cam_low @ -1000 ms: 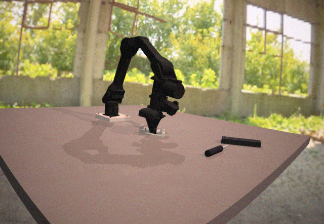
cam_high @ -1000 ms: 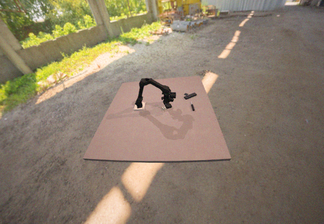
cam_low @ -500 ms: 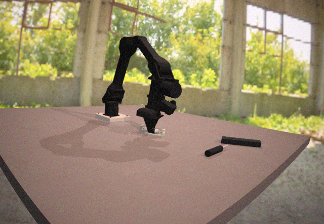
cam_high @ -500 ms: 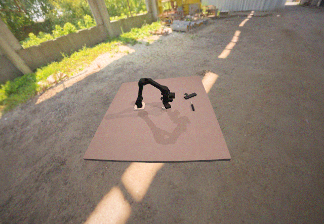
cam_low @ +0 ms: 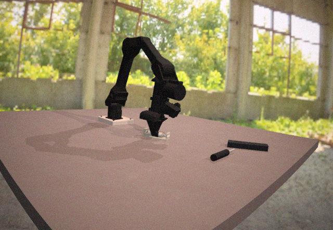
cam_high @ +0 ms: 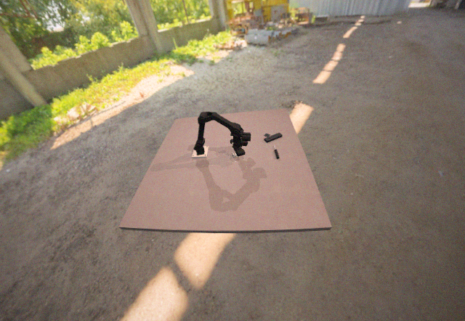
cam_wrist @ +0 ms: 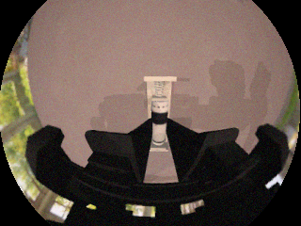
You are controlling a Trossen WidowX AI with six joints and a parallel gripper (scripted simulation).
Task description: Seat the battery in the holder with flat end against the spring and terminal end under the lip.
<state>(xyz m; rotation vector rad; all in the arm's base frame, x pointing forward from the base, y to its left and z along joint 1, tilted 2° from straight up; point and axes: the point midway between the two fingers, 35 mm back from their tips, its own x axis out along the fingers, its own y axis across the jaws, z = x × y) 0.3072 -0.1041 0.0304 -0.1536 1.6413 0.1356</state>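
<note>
Now: the battery 1 cm above my gripper tip. Round my gripper tip: black screwdriver 31 cm ahead, 5 cm to the right.
</note>
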